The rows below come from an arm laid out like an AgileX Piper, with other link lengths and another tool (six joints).
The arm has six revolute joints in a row. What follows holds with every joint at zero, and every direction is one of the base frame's.
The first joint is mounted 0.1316 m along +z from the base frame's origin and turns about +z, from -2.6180 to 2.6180 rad.
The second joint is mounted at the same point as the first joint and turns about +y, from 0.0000 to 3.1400 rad.
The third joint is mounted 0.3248 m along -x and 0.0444 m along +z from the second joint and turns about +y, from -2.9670 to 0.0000 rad.
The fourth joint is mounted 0.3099 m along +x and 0.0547 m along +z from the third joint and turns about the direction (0.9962, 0, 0.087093), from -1.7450 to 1.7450 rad.
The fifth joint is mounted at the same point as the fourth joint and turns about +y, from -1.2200 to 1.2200 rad.
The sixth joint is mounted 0.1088 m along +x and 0.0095 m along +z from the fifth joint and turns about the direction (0.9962, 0, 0.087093), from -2.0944 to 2.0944 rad.
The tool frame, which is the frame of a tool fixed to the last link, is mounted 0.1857 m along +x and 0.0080 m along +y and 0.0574 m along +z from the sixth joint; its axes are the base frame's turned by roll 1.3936, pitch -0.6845 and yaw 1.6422 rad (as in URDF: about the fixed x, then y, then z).
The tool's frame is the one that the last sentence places.
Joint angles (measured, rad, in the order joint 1, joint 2, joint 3, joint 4, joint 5, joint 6), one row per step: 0.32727 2.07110 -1.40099 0.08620 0.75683 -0.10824; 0.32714 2.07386 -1.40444 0.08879 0.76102 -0.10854; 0.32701 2.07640 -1.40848 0.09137 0.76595 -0.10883; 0.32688 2.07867 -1.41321 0.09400 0.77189 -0.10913; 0.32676 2.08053 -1.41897 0.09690 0.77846 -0.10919; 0.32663 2.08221 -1.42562 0.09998 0.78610 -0.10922; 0.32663 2.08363 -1.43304 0.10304 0.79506 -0.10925; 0.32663 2.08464 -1.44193 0.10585 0.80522 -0.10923; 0.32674 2.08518 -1.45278 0.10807 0.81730 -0.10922; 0.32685 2.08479 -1.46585 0.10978 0.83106 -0.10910; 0.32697 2.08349 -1.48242 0.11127 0.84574 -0.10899; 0.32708 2.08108 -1.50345 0.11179 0.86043 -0.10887; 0.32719 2.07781 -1.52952 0.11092 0.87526 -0.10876; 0.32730 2.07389 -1.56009 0.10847 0.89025 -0.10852; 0.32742 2.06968 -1.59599 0.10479 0.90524 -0.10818
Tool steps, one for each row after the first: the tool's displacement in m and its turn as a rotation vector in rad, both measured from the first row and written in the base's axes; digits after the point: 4 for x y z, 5 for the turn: -0.0003 0.0004 -0.0007 0.00106 0.00402 -0.00096; -0.0005 0.0009 -0.0010 0.00218 0.00798 -0.00185; -0.0006 0.0014 -0.0011 0.00338 0.01202 -0.00267; -0.0005 0.0021 -0.0006 0.00515 0.01540 -0.00378; -0.0002 0.0029 0.0003 0.00714 0.01885 -0.00491; -0.0001 0.0037 0.0015 0.00911 0.02259 -0.00575; 0.0004 0.0047 0.0034 0.01118 0.02565 -0.00636; 0.0012 0.0058 0.0061 0.01306 0.02809 -0.00631; 0.0026 0.0070 0.0100 0.01512 0.02905 -0.00588; 0.0051 0.0087 0.0158 0.01818 0.02664 -0.00515; 0.0095 0.0107 0.0240 0.02222 0.01871 -0.00385; 0.0157 0.0131 0.0347 0.02692 0.00492 -0.00178; 0.0234 0.0156 0.0478 0.03185 -0.01404 0.00090; 0.0327 0.0184 0.0635 0.03744 -0.03869 0.00396
